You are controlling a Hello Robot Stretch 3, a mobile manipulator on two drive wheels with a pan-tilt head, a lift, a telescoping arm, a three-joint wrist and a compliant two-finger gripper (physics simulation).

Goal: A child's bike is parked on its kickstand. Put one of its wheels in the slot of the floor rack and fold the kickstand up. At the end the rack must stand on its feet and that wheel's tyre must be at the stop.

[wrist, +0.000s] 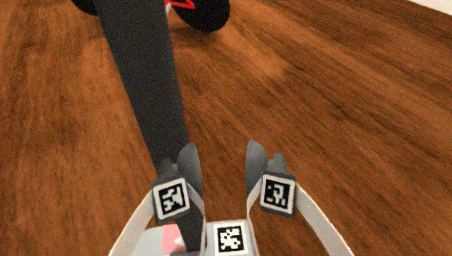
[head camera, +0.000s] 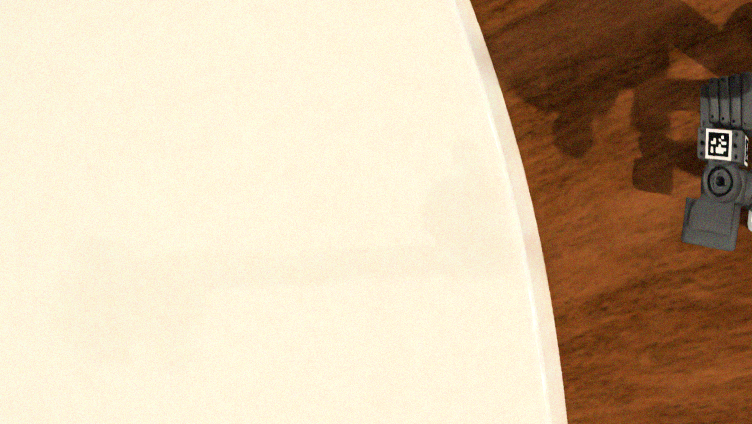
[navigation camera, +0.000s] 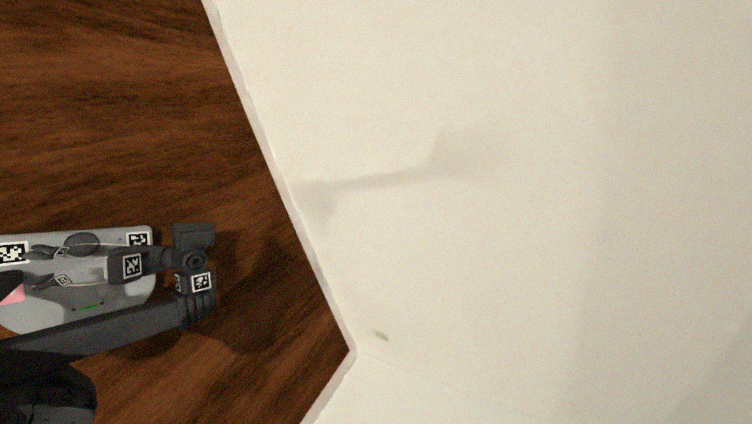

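Seen in the pictures: gripper, fingertip midpoint: (navigation camera: 25,268); robot's base, origin of the base link: (navigation camera: 82,243).
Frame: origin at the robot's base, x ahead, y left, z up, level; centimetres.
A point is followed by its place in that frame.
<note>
My gripper (wrist: 222,160) {x -1.4, y 7.3, z 48.9 cm} is open and empty in the wrist view, with only wood floor between its two fingertips. A black rounded shape with a red line on it (wrist: 203,12) is cut off by the top edge of that view; I cannot tell whether it is part of the bike. My wrist joint (head camera: 721,179) {x -2.5, y -14.8, z 69.8 cm} is at the right edge of the head view and also shows at the left of the navigation view (navigation camera: 191,262) {x -2.1, y -13.7, z 72.9 cm}; the fingers are hidden in both.
A cream wall (head camera: 251,210) {x 8.7, y -84.8, z 83.8 cm} fills most of the head view and meets the floor at a pale baseboard (head camera: 531,252) {x 18.4, y -79.3, z 5.9 cm}. The navigation view shows a wall corner (navigation camera: 351,353) {x -110.3, y -130.6, z 3.1 cm} close to my arm (navigation camera: 139,321) {x -9.8, y -5.6, z 74.5 cm}. A dark straight bar (wrist: 147,88) crosses the wrist view behind the left finger.
</note>
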